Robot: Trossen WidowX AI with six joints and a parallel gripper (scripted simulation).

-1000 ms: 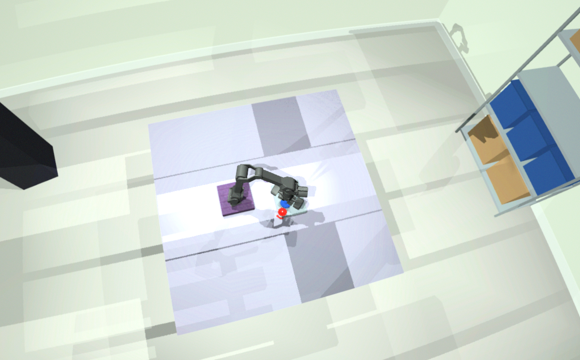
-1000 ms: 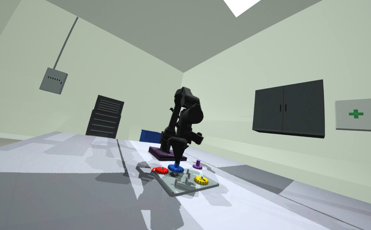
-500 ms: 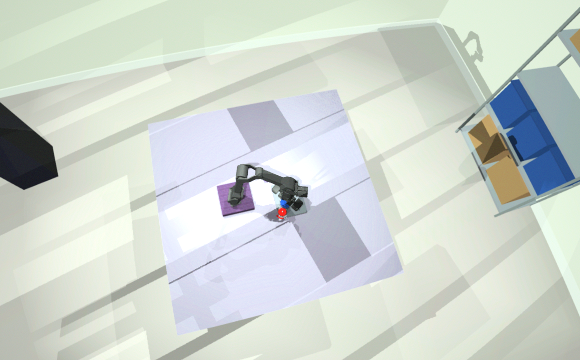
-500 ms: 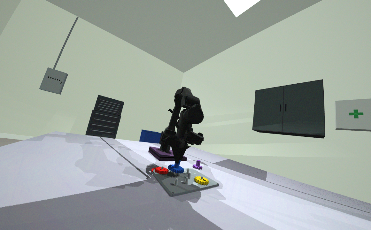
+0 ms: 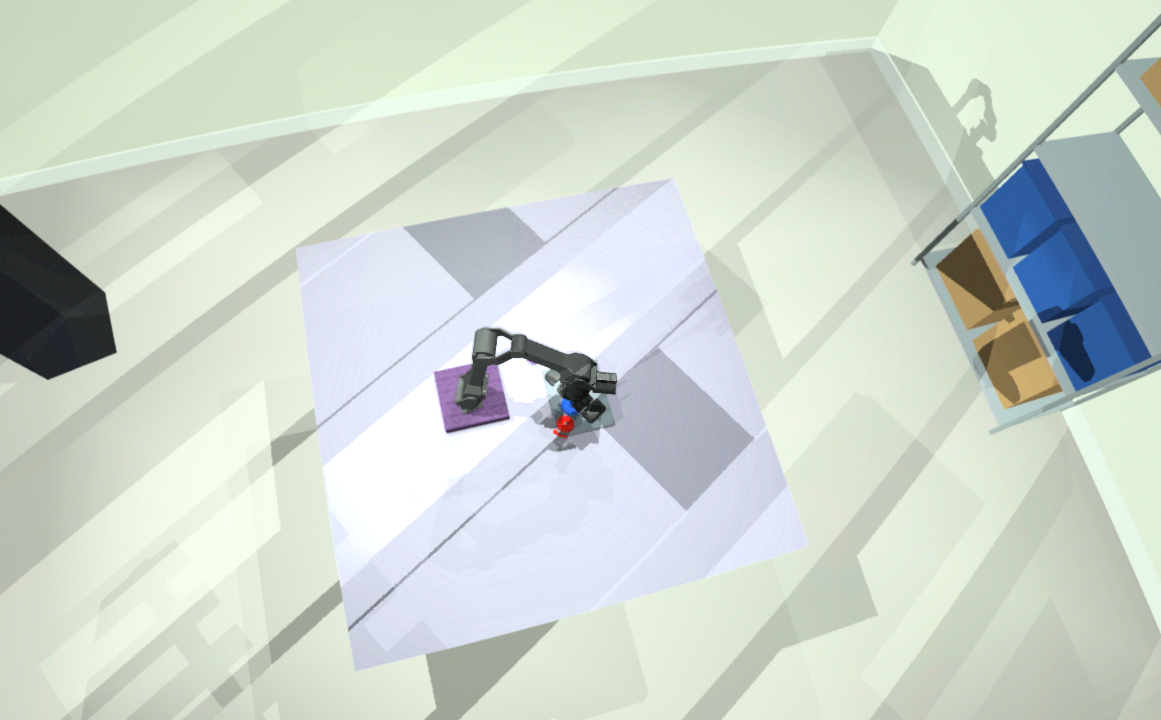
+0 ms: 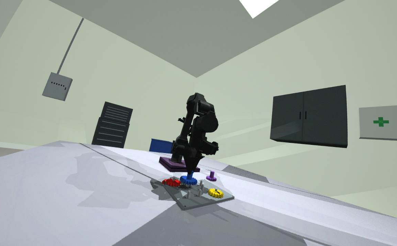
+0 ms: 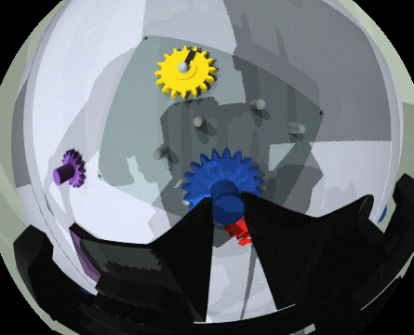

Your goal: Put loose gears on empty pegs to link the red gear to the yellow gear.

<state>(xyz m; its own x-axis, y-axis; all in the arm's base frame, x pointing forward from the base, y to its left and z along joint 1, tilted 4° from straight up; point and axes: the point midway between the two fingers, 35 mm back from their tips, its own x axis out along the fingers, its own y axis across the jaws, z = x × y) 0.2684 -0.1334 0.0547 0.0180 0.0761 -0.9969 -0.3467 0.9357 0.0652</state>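
Right now my gripper tip is 4 cm past the purple gear, 19 cm to the right of it and 4 cm above it. Also, from my gripper tip: red gear (4 cm behind, 4 cm to the right, 4 cm below); then blue gear (1 cm below); then red arrow (7 cm behind, 6 cm to the right, 5 cm below).
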